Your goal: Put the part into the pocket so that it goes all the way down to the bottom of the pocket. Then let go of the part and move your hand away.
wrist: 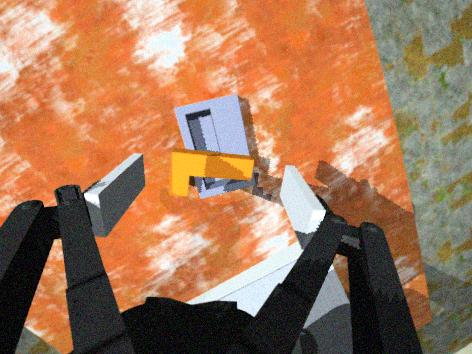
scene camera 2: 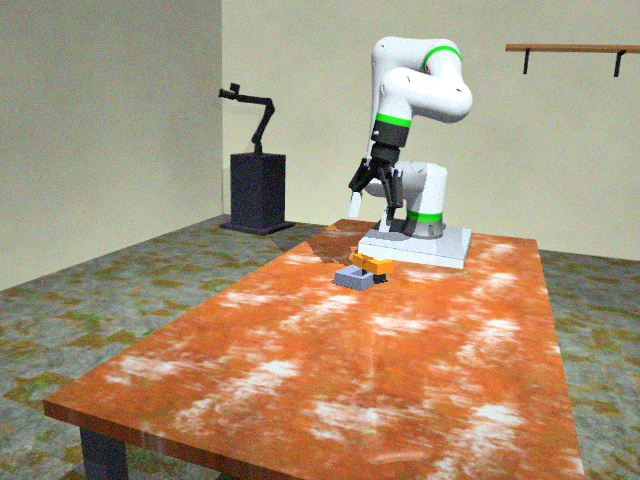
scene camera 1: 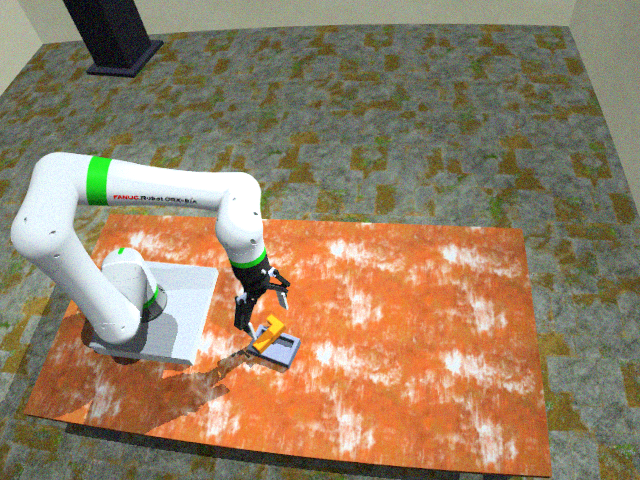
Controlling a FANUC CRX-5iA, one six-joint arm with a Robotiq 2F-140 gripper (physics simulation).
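Where they show: gripper, between the fingertips: (wrist: 214, 175) (scene camera 2: 367, 223) (scene camera 1: 268, 321); arm's base, origin of its link: (scene camera 2: 421, 232) (scene camera 1: 145, 303).
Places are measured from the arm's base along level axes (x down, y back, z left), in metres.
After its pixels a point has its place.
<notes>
The orange L-shaped part (scene camera 1: 267, 338) @[x -0.013, y -0.452, z -0.012 m] (scene camera 2: 374, 264) @[x -0.009, y -0.483, z 0.033 m] (wrist: 181, 172) @[x -0.013, y -0.459, z 0.044 m] lies across one end of the blue-grey pocket block (scene camera 1: 281, 357) @[x 0.018, y -0.505, z -0.048 m] (scene camera 2: 354, 280) @[x 0.028, y -0.537, z 0.001 m] (wrist: 231, 125) @[x 0.017, y -0.492, z -0.043 m], on top of its rim. It is turned out of line with the pocket and is not down in it. In the wrist view its short leg sticks out past the block's left side, and its long leg covers part of the pocket; the dark recess shows above it. Whether the part is slightly tilted is hard to tell. My gripper (scene camera 1: 268, 319) @[x -0.117, y -0.473, z 0.000 m] (scene camera 2: 369, 220) @[x -0.117, y -0.473, z 0.000 m] (wrist: 214, 175) @[x -0.117, y -0.473, z 0.000 m] is wide open above the part, with no contact visible.
The robot's white base tray (scene camera 1: 199, 322) @[x 0.011, y -0.208, z -0.011 m] (scene camera 2: 413, 254) @[x 0.026, y -0.199, z 0.044 m] stands close to the block, on the arm's side. The orange table (scene camera 1: 413, 310) @[x 0.053, y -0.852, z 0.220 m] (scene camera 2: 310, 351) @[x 0.054, y -0.913, z 0.092 m] carries both. A dark pedestal (scene camera 1: 111, 36) (scene camera 2: 257, 191) stands on the floor beyond the table. A shelf (scene camera 2: 568, 48) hangs on the wall.
</notes>
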